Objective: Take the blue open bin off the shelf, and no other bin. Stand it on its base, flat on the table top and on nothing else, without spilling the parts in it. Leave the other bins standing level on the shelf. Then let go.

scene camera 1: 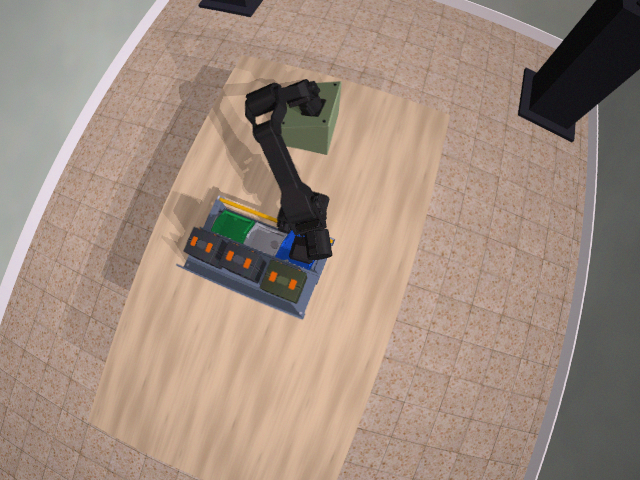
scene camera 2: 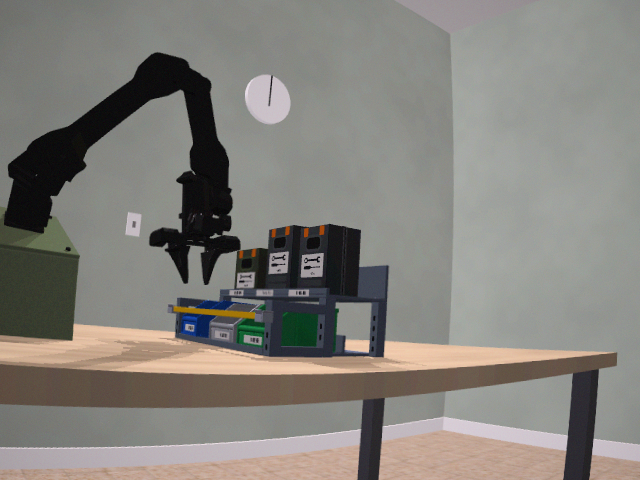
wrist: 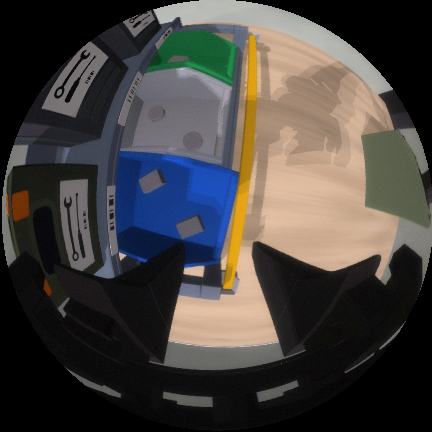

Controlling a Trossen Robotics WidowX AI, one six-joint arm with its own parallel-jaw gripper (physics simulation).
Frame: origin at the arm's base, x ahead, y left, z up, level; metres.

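Seen in the pictures: gripper, fingertip midpoint: [scene camera 2: 196, 284] [wrist: 218, 248]; arm's base, link origin: [scene camera 1: 313, 107] [scene camera 2: 23, 223].
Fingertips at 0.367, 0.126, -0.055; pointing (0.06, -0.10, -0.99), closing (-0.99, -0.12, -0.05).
Note:
Pixels of each thing's top centre, then the offset from my fingertips to it, as dx, dy, dz. Level surfaces: height alone.
- blue open bin, top centre: [wrist: 153, 213] [scene camera 2: 222, 301] [scene camera 1: 296, 253] +0.056, -0.011, -0.029
- grey bin, top centre: [wrist: 157, 101] [scene camera 2: 255, 304] [scene camera 1: 260, 245] +0.072, -0.117, -0.032
- green bin, top centre: [wrist: 182, 43] [scene camera 2: 288, 305] [scene camera 1: 227, 231] +0.072, -0.228, -0.032
- yellow bar, top centre: [wrist: 250, 113] [scene camera 2: 211, 309] [scene camera 1: 273, 219] -0.018, -0.117, -0.048
- dark green case, top centre: [scene camera 2: 264, 250] [scene camera 1: 282, 280] +0.151, -0.003, +0.085
- table, surface height: dz -0.113
The blue open bin [scene camera 1: 284, 249] [scene camera 2: 191, 326] [wrist: 170, 202] stands in the lower level of the shelf [scene camera 2: 300, 351] [wrist: 202, 291], at one end of the row, with two grey parts showing in it. The grey bin [scene camera 1: 264, 238] [scene camera 2: 223, 330] [wrist: 175, 110] stands beside it, and the green bin [scene camera 1: 231, 225] [scene camera 2: 251, 333] [wrist: 200, 50] is beyond that. My gripper [scene camera 2: 195, 283] [wrist: 218, 248] is open and empty, pointing down above the blue bin's end of the shelf. In the first scene view the arm hides part of the blue bin and the fingertips.
A yellow bar [scene camera 1: 247, 209] [scene camera 2: 214, 312] [wrist: 247, 145] runs across the shelf's front. A dark green case [scene camera 1: 283, 280] [scene camera 2: 251, 268] [wrist: 55, 215] and two dark grey cases [scene camera 1: 241, 261] [scene camera 2: 317, 258] stand on the upper board. The arm's green base block [scene camera 1: 305, 138] [scene camera 2: 36, 289] [wrist: 392, 175] stands on the table [scene camera 1: 372, 206].

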